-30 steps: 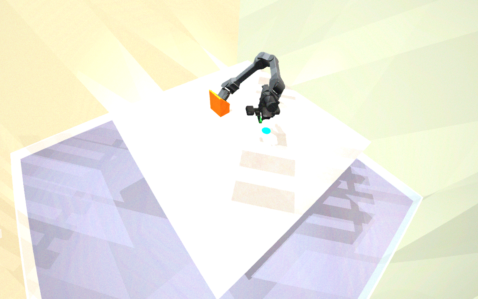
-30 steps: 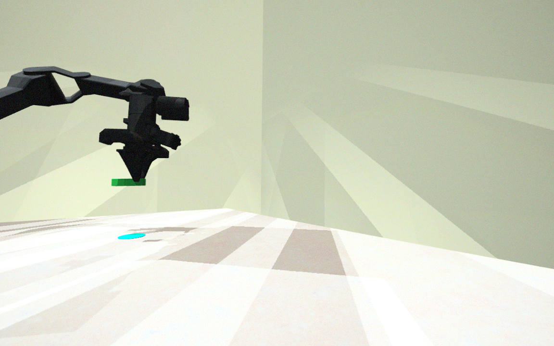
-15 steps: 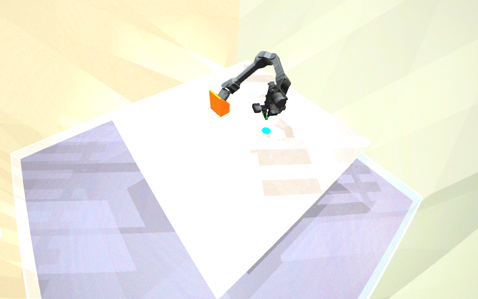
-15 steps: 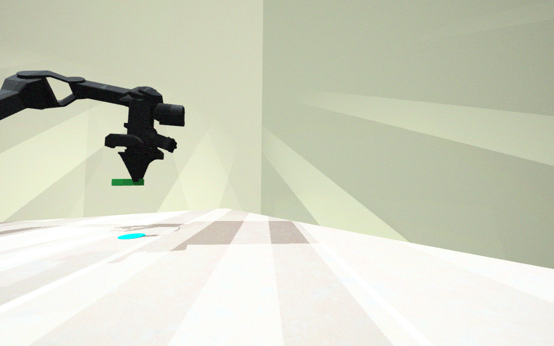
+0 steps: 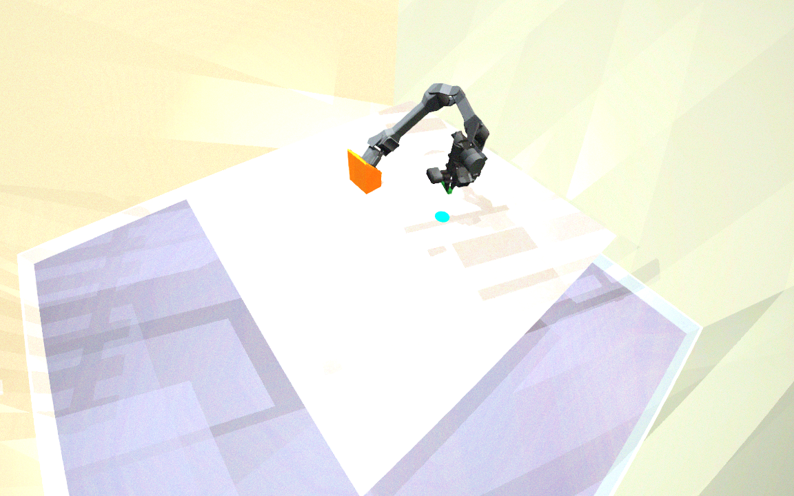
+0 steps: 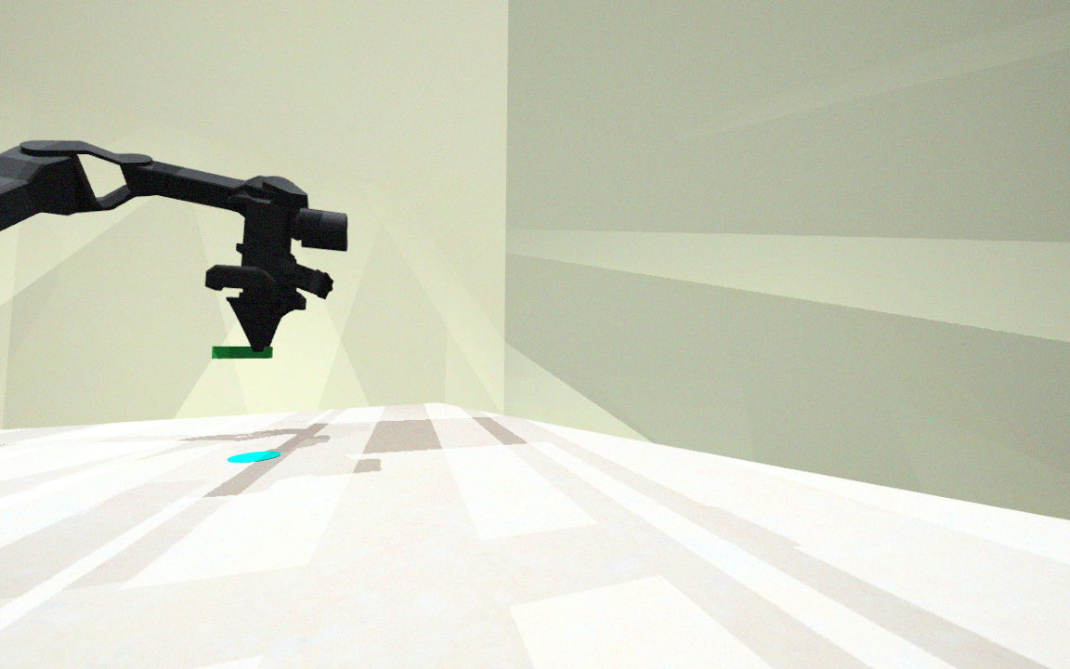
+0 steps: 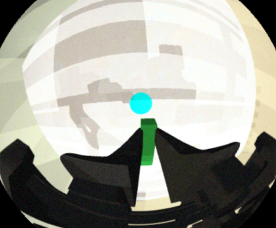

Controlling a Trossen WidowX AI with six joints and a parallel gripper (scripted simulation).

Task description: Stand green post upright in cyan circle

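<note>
The cyan circle is 14 cm below my gripper tip. Also, from my gripper tip: green post: 2 cm behind, 1 cm to the left.
</note>
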